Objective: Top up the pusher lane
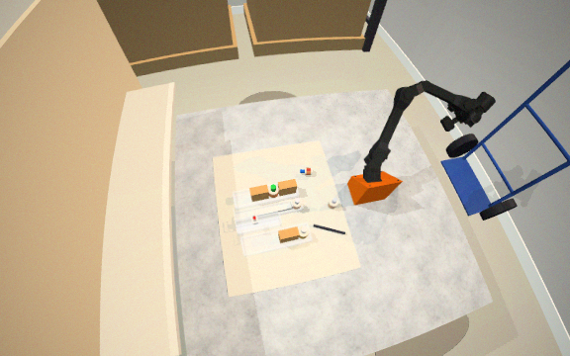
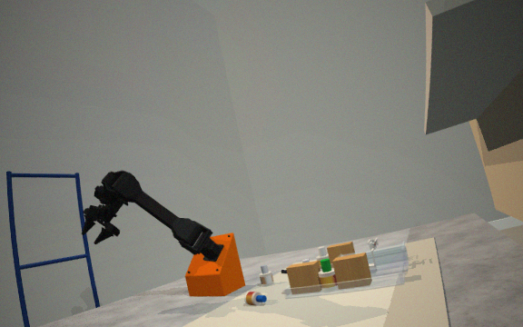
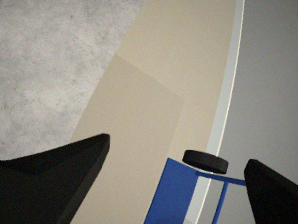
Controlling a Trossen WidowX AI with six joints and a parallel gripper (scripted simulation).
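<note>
My gripper tip is now 63 cm short of the black pen, 43 cm to the right of it and 25 cm above it. Round my gripper tip: pusher plate: 86 cm ahead, 36 cm to the left, 21 cm below.
</note>
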